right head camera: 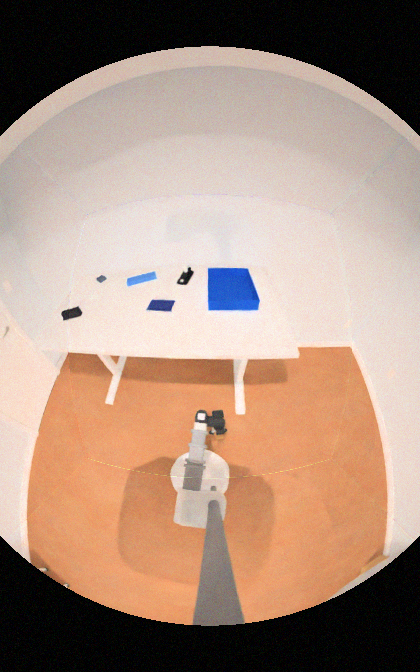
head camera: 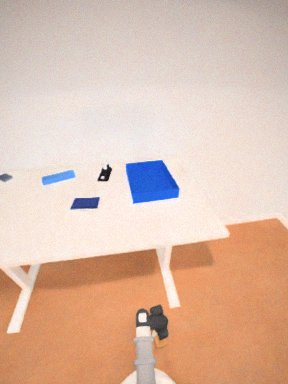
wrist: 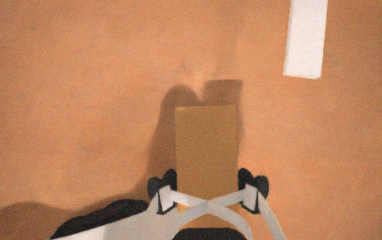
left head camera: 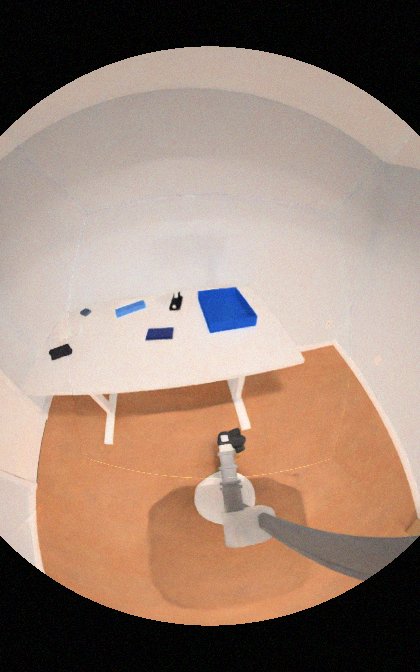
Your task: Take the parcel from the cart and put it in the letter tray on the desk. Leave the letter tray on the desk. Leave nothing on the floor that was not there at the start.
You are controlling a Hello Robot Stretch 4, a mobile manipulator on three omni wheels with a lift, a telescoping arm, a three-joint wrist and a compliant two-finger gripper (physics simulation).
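Places are measured from the robot's base along level axes (x down, y right, z back), in centimetres.
Pixels of known places: gripper, fingertip midpoint: (wrist: pixel 207 182).
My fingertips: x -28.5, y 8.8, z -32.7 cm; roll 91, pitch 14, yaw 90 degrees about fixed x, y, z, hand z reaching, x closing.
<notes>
Behind a point stands the place of what it marks.
The parcel, a tan-brown box (wrist: pixel 206 150) @[x -33.5, y 7.8, z -36.3 cm], is between the two fingertips in the wrist view. My gripper (wrist: pixel 207 182) @[x -28.5, y 8.8, z -32.7 cm] is shut on it, one black pad against each long side. In the head view the gripper's dark body shows in front of the desk, beyond the arm's end; a small tan bit of the parcel (head camera: pixel 160 342) @[x -33.5, y 9.1, z -28.5 cm] shows below it. The letter tray, a blue open box (head camera: pixel 152 182) @[x -92.5, y 10.7, z -96.3 cm] (left head camera: pixel 227 310) (right head camera: pixel 232 290), stands on the right part of the white desk (head camera: pixel 125 227) @[x -92.2, y -5.6, z -61.4 cm] (left head camera: pixel 210 357) (right head camera: pixel 200 335). The cart does not show.
On the desk are a light blue block (head camera: pixel 58 177) @[x -95.1, y -49.1, z -103.2 cm], a dark blue flat item (head camera: pixel 85 203) @[x -93.4, y -27.0, z -78.3 cm], a black item with a white part (head camera: pixel 104 173) @[x -95.1, y -19.9, z -105.4 cm], a small grey item (head camera: pixel 6 177) @[x -94.1, y -86.6, z -108.4 cm] and a black block (left head camera: pixel 60 351). A white desk leg foot (wrist: pixel 305 45) is on the floor nearby.
</notes>
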